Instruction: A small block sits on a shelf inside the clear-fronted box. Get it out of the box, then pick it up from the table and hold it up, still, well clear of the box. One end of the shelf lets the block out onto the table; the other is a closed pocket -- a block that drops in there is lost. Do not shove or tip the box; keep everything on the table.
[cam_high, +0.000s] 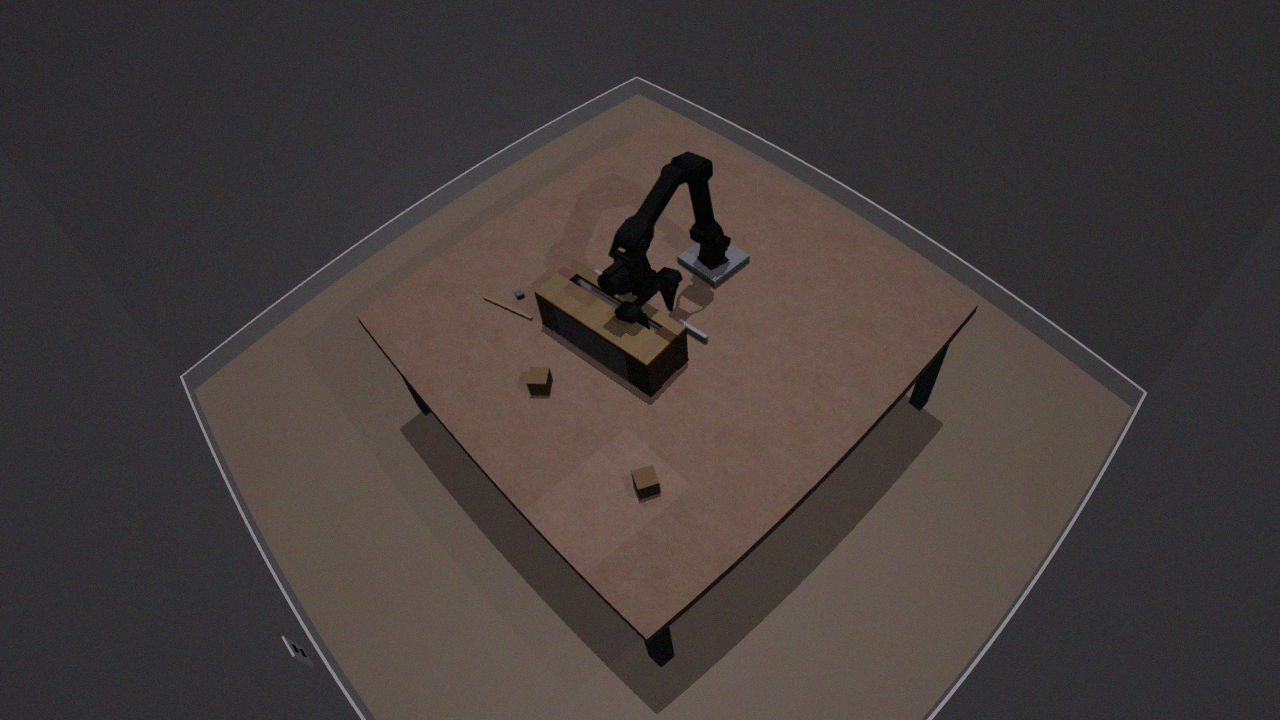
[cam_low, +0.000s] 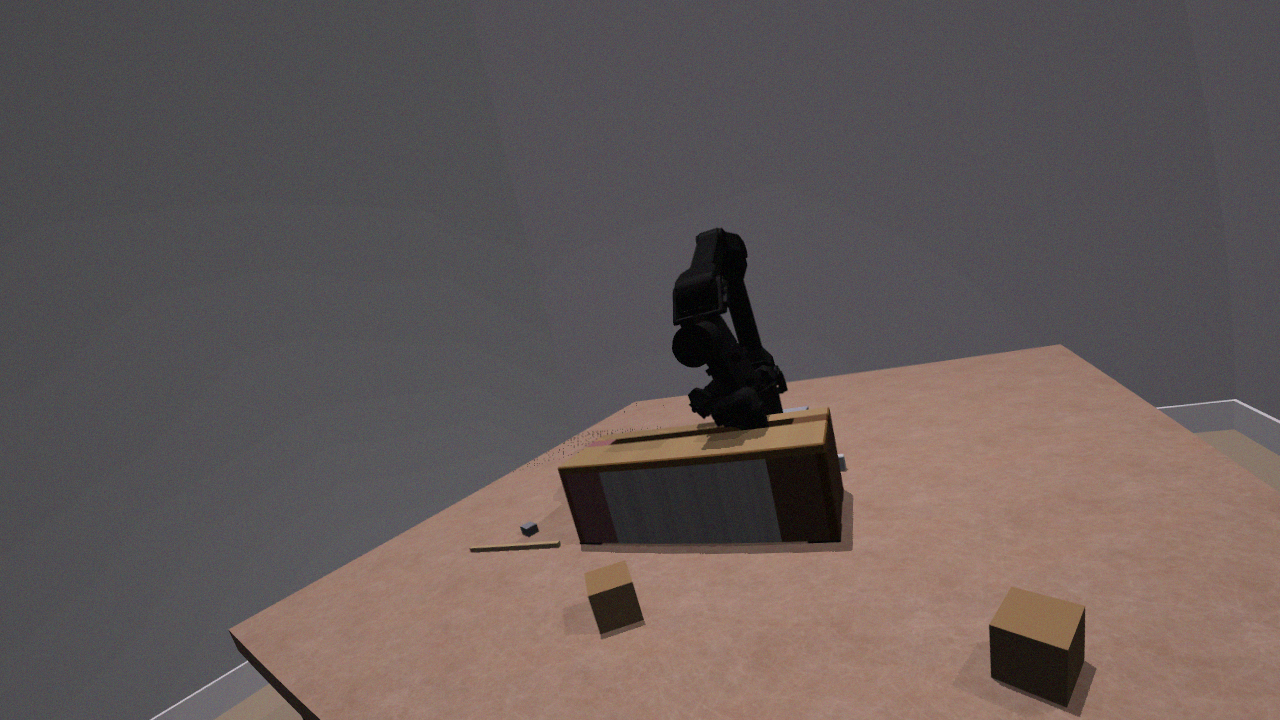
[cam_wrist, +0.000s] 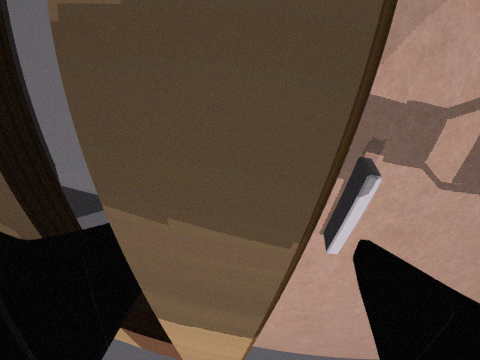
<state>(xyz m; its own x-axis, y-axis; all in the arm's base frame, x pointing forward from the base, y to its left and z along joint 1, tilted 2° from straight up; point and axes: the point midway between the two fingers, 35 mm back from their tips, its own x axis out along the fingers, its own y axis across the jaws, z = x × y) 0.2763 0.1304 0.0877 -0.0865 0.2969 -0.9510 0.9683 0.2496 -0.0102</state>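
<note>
Right now my gripper tip is 50 mm short of the tan block and 30 mm to the right of it. The rest, counted from my gripper tip: wooden box (60 mm ahead, 100 mm to the right, 30 mm below); then thin stick (270 mm ahead, 360 mm to the right, 80 mm below); then grey piece (220 mm ahead, 380 mm to the right, 80 mm below).
</note>
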